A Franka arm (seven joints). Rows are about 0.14 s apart.
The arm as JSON. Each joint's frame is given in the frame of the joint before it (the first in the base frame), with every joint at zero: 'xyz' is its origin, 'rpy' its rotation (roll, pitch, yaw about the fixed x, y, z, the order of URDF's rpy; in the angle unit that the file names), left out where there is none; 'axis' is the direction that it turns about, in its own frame. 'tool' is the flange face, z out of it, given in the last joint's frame.
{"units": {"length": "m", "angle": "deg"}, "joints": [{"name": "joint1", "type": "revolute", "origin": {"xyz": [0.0, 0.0, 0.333]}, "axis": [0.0, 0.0, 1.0]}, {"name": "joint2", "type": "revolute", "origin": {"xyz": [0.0, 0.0, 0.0]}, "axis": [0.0, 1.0, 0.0]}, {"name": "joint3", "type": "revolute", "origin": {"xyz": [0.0, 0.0, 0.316]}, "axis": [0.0, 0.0, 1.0]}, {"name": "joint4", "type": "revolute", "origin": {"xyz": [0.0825, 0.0, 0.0]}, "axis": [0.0, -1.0, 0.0]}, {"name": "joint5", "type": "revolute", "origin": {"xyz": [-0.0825, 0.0, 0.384]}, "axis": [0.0, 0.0, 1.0]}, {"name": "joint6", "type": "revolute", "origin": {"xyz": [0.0, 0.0, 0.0]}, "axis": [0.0, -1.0, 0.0]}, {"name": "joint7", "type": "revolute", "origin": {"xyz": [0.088, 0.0, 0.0]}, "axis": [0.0, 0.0, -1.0]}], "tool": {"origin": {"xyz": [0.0, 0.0, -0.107], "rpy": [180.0, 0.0, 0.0]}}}
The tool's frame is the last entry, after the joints.
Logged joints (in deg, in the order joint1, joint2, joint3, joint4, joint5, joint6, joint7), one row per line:
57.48, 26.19, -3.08, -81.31, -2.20, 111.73, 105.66
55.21, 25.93, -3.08, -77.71, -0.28, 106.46, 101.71
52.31, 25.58, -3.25, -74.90, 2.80, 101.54, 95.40
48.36, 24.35, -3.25, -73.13, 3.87, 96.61, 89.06
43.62, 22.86, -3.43, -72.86, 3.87, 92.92, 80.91
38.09, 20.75, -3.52, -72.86, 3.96, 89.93, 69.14
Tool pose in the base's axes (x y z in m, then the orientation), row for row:
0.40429, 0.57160, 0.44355, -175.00, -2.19, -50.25
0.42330, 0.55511, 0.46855, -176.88, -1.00, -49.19
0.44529, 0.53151, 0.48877, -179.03, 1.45, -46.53
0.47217, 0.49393, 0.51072, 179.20, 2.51, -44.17
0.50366, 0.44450, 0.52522, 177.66, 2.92, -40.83
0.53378, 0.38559, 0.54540, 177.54, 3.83, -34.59
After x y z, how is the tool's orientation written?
As angles about the fixed x, y, z axes (roll, pitch, yaw), in degrees.
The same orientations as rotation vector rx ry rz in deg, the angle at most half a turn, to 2 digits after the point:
-159.67, 74.72, -6.32
-161.46, 73.86, -3.42
-164.01, 70.53, 1.48
-166.57, 67.56, 4.12
167.55, -62.26, -5.54
170.62, -52.99, -6.84

